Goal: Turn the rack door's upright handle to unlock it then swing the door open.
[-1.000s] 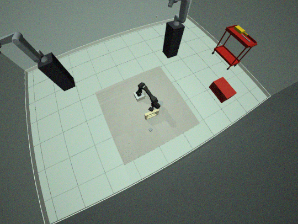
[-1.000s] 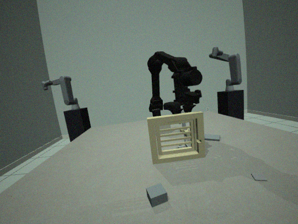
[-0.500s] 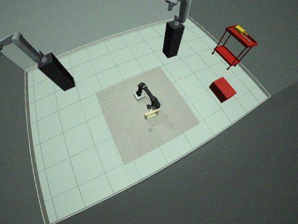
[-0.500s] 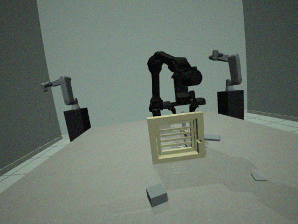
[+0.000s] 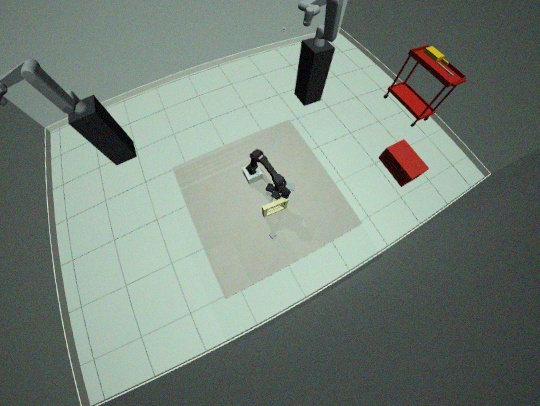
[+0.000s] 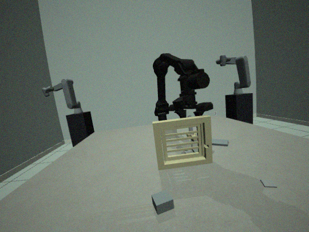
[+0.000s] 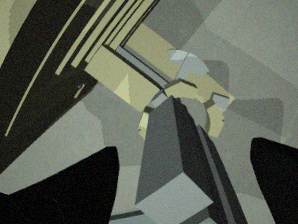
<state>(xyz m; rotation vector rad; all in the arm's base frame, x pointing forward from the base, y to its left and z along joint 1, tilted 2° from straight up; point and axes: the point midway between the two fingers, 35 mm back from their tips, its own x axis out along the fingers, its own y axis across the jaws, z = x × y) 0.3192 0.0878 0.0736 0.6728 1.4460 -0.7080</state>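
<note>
Right now my gripper tip is 1 cm to the left of the handle and 2 cm above it. Also, from my gripper tip: small grey cube 26 cm ahead, 17 cm to the right, 12 cm below.
</note>
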